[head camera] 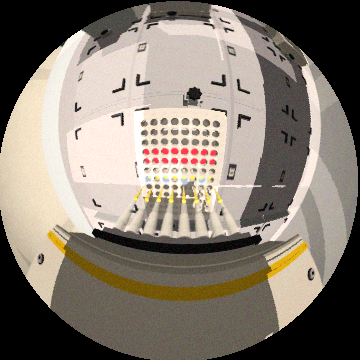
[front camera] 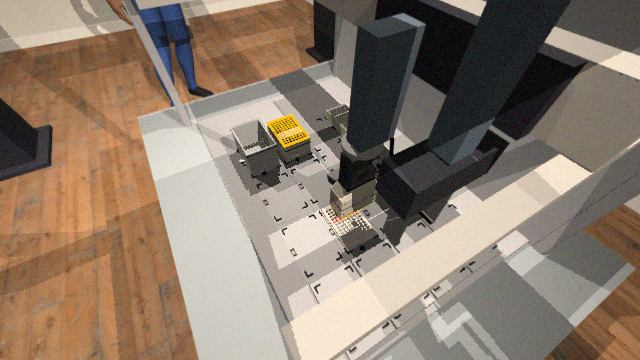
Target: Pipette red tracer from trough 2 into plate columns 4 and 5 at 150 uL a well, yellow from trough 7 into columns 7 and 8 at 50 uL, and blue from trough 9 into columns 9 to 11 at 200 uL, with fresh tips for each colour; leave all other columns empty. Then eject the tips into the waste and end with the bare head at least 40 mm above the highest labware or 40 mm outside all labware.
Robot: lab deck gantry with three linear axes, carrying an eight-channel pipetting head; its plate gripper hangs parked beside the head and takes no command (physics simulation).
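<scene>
The white well plate (front camera: 357,231) (head camera: 180,116) lies under the pipetting head (front camera: 352,197). In the head view columns 4 and 5 are red; column 7 shows yellow. Eight pale tips (head camera: 184,220) with yellow at their lower ends reach the plate near column 8; their depth cannot be told, and columns beyond are largely hidden. The trough reservoir (front camera: 336,114) is partly hidden behind the head column; its liquids cannot be made out. The yellow tip rack (front camera: 289,131) stands beside the open grey waste bin (front camera: 254,140). The parked plate gripper's fingers cannot be made out beside the head.
A dark carriage block (front camera: 420,175) hangs right of the head, below a slanted column (front camera: 485,75). A pale front beam (front camera: 430,245) crosses the near side of the deck. A person's blue-clad legs (front camera: 172,45) stand beyond the far edge.
</scene>
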